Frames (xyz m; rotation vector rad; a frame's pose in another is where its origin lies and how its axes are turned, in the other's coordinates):
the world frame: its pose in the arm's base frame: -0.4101 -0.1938 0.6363 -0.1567 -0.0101 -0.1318
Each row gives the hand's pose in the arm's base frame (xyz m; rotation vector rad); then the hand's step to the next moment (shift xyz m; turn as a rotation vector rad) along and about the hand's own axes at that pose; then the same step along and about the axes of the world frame.
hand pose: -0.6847 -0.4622 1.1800 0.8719 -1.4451 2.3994
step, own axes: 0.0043 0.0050 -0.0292 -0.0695 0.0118 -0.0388
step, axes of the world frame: -0.0198 0.0211 -0.0077 0.0295 0.0495 -0.0562
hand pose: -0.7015 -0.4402 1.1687 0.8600 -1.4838 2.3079
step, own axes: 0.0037 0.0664 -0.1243 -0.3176 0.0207 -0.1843
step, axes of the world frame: -0.0904 0.0822 -0.0703 0.1471 0.2450 -0.2315
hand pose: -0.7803 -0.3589 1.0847 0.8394 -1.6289 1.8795
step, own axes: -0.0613 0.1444 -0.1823 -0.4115 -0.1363 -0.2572
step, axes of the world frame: -0.1085 0.1697 -0.1315 0.3022 0.3577 -0.1865
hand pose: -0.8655 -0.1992 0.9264 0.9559 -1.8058 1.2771
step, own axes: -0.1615 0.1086 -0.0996 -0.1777 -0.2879 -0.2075
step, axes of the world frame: -0.0280 0.1687 -0.1362 0.3390 0.2011 0.0464
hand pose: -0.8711 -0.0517 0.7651 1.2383 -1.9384 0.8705
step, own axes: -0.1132 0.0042 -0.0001 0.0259 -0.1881 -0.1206
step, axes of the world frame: 0.0236 0.0735 -0.0829 0.1856 0.0295 0.1236
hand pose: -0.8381 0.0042 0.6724 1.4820 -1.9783 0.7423
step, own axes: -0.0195 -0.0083 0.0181 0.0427 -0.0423 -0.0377
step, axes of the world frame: 0.0104 0.0034 -0.0256 0.0370 -0.0160 0.0584
